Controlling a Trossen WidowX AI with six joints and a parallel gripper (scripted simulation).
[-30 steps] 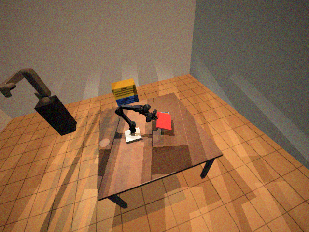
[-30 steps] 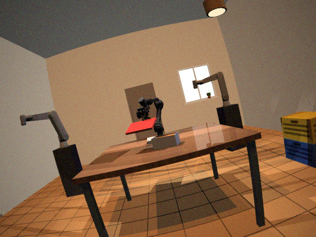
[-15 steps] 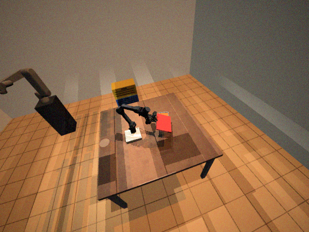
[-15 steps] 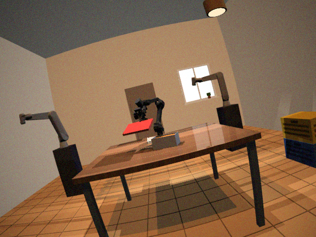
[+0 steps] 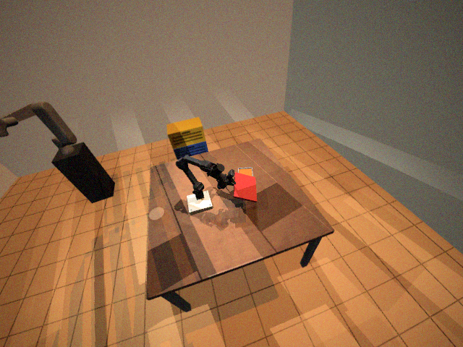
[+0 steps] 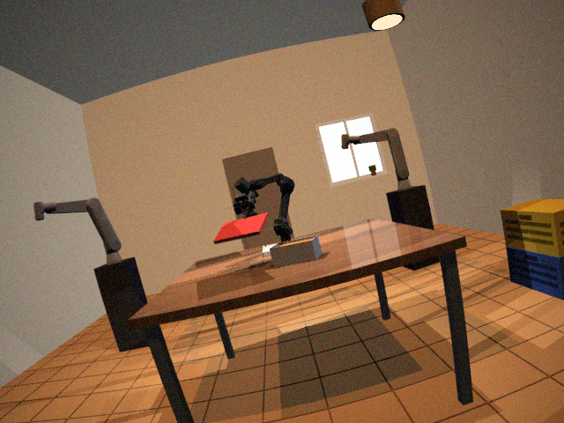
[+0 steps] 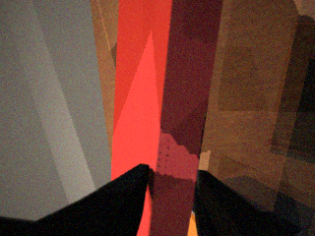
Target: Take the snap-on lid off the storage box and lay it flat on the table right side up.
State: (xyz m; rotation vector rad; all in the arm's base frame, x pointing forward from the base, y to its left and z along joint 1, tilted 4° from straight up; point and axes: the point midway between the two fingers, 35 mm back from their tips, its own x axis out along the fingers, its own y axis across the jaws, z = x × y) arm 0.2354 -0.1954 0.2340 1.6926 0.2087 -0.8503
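Right now my gripper tip is 7 cm short of the red lid, 3 cm to the left of it and 3 cm above it. From my gripper tip the other things lie so: grey storage box (17 cm ahead, 19 cm to the left, 19 cm below).
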